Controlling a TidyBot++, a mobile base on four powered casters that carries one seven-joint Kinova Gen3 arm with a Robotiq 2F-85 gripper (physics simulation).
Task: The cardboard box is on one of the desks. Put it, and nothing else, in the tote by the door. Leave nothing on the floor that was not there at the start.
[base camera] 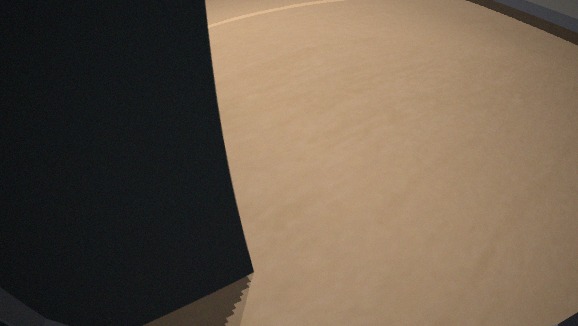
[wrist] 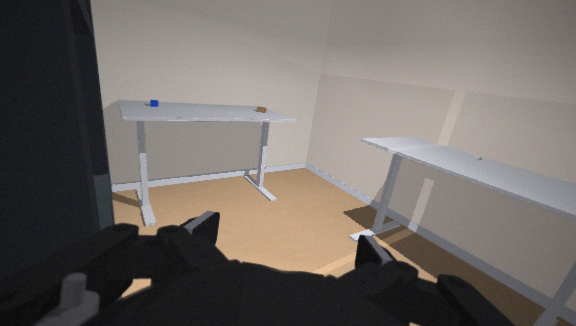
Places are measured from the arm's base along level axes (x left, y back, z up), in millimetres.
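Pixels of known places: gripper, fingertip midpoint: (wrist: 286,238).
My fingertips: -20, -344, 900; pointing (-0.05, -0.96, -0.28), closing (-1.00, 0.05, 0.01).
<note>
Behind a point stands the place of what it marks, as x, y, z.
A small brown box (wrist: 261,109) @(320, -3016, 585), which looks like the cardboard box, lies near the right end of the far desk (wrist: 210,113) @(727, -2548, 553) in the wrist view. My gripper (wrist: 286,238) @(-20, -344, 900) is open, with its two fingers wide apart at the bottom of the wrist view and nothing between them. It is well away from the far desk, across the floor. The tote and the door do not show in either view.
A small blue block (wrist: 154,103) @(1218, -2505, 581) lies near the far desk's left end. A second desk (wrist: 450,160) @(-1202, -2006, 553) stands along the right wall, with a tiny object (wrist: 478,158) @(-1495, -2142, 565) on it. A tall dark panel (base camera: 110,150) @(125, -245, -168) (wrist: 45,125) @(64, -290, 970) stands close on the left in both views.
</note>
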